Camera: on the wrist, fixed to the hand. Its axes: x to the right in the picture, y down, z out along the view.
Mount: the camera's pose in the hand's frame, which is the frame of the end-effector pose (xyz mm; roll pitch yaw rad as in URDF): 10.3 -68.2 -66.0 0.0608 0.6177 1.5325
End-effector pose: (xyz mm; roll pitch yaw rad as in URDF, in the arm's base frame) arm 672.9 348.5 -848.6 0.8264 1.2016 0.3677
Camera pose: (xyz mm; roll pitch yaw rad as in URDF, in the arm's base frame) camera 593.0 320.2 -892.4 1.2926 -0.0455 1.7328
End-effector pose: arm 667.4 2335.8 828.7 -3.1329 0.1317 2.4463
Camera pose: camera 609.5 2296.0 893.4 3.0433 -0.5980 1.0042
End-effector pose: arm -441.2 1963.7 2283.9 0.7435 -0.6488 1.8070
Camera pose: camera -451.1 2028.6 2214.6 -0.5669 -0.1188 -2.8543
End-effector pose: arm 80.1 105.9 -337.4 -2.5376 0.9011 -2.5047
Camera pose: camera 27.4 43.7 -287.7 2.3235 0.0158 2.2381
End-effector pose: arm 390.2 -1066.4 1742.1 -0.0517 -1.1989 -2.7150
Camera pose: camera 304.3 -1026.9 1729.0 -1.1930 0.1977 -1.7891
